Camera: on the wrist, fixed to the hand. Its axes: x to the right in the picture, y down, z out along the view.
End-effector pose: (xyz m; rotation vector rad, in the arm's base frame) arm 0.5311 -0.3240 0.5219 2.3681 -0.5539 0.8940
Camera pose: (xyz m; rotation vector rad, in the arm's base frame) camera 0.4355 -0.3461 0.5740 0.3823 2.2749 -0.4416
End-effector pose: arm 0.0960 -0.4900 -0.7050 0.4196 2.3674 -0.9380
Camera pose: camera 0.1331 -0.3856 -0.6963 2.0887 -0.4889 0.5469
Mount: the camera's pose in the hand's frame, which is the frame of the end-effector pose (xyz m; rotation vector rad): -0.0262 0.0866 -0.0645 0.1185 -0.3755 3.1080
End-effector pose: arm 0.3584 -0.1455 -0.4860 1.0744 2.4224 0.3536
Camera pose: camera 0.3954 -0.1108 -0.3872 -2.7657 1.2500 -0.4622
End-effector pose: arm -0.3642 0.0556 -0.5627 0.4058 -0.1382 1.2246
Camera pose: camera -0.4612 0.0807 -0.6107 -0.0830 0.6124 -1.8086
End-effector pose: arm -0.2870 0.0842 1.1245 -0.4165 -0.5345 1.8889
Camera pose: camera -0.3111 0.0428 1.0242 0.2315 -0.2960 -1.2119
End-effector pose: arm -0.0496 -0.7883 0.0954 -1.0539 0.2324 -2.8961
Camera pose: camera -0.0713 -0.8633 0.0163 -0.0777 0.6100 0.1203
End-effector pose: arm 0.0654 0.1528 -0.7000 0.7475 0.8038 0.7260
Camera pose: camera -0.0245 0.1972 -0.6522 -1.1747 1.1285 -1.9399
